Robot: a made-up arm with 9 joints.
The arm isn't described. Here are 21 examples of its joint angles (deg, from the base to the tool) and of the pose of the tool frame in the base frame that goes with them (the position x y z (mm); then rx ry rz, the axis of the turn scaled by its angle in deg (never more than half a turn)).
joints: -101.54 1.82 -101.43 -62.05 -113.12 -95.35 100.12 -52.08 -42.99
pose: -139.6 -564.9 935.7 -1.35 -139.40 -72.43
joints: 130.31 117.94 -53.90 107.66 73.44 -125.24 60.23 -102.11 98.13
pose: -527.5 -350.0 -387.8 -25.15 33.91 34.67
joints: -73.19 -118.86 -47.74 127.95 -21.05 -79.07 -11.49 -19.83 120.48
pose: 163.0 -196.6 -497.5 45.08 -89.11 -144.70
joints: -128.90 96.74 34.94 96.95 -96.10 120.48 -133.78 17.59 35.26
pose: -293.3 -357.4 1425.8 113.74 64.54 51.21
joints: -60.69 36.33 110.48 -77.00 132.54 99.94 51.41 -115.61 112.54
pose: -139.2 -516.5 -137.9 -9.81 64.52 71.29
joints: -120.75 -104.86 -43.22 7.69 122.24 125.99 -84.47 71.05 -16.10
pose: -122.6 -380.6 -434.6 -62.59 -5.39 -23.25
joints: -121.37 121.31 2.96 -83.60 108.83 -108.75 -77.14 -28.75 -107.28
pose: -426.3 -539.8 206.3 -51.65 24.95 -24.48
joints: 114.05 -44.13 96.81 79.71 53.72 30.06 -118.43 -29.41 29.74
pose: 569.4 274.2 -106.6 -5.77 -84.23 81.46
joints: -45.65 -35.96 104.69 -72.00 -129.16 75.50 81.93 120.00 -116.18
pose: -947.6 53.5 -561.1 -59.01 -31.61 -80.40
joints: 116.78 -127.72 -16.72 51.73 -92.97 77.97 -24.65 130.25 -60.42
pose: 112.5 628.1 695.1 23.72 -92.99 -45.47
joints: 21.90 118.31 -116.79 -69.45 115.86 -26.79 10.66 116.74 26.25
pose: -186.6 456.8 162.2 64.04 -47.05 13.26
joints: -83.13 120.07 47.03 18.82 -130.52 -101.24 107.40 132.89 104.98
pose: 97.8 -652.8 1084.6 -142.58 -63.75 -45.92
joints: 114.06 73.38 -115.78 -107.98 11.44 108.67 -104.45 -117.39 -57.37
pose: -226.7 183.6 748.2 84.23 -88.01 79.67
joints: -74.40 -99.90 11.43 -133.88 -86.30 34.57 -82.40 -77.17 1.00
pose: 88.2 -1304.1 201.2 11.72 118.58 83.24
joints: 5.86 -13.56 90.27 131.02 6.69 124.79 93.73 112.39 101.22
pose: 958.9 76.1 -466.3 124.83 -29.62 -93.76
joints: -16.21 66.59 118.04 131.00 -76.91 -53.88 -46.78 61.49 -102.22
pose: 421.0 -121.7 415.5 128.31 103.77 -25.75
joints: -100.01 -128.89 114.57 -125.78 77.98 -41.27 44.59 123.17 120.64
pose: -268.9 196.8 538.9 70.60 148.58 -37.15
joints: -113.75 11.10 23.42 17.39 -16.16 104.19 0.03 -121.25 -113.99
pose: 263.9 -720.0 -309.7 -105.02 -4.35 -7.96
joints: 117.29 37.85 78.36 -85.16 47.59 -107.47 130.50 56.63 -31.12
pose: -75.6 -258.5 -376.9 -2.53 -37.86 -161.58
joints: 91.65 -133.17 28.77 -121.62 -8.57 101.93 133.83 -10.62 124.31
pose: 968.7 344.6 287.0 -109.58 -91.16 23.93
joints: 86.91 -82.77 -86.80 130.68 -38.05 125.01 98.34 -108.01 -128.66
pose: 577.5 -254.8 1152.6 158.14 -0.33 -28.19
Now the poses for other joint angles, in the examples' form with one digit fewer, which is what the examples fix.
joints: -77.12 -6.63 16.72 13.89 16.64 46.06 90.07 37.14 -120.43
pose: -631 115 -177 129.9 73.9 96.9
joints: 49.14 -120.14 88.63 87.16 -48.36 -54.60 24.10 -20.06 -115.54
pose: -565 102 -120 -18.4 -1.5 8.1
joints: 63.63 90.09 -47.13 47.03 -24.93 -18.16 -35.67 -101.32 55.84
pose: -225 648 -730 -28.7 83.5 -123.8
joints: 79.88 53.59 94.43 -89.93 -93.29 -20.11 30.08 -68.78 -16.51
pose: 143 185 205 1.6 -25.7 -159.5
